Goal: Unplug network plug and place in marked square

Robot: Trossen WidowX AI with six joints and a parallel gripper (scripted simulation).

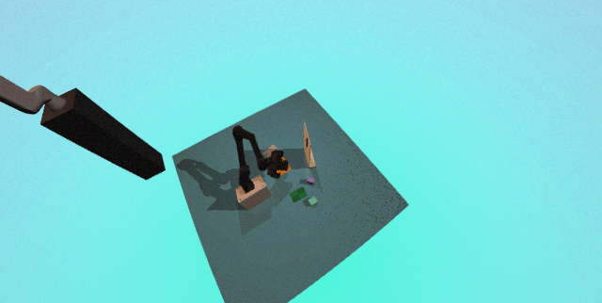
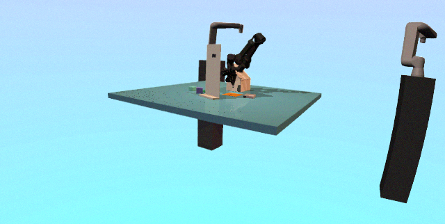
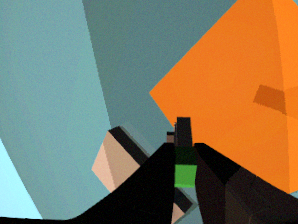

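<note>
My gripper tip is now 7 cm above the orange marked square and 1 cm past it. The rest, counted from my gripper tip: upright tan panel (20 cm ahead, 9 cm above, 5 cm to the right); then network plug (right at my gripper tip); then purple cube (22 cm to the right, 12 cm ahead, 5 cm below).
</note>
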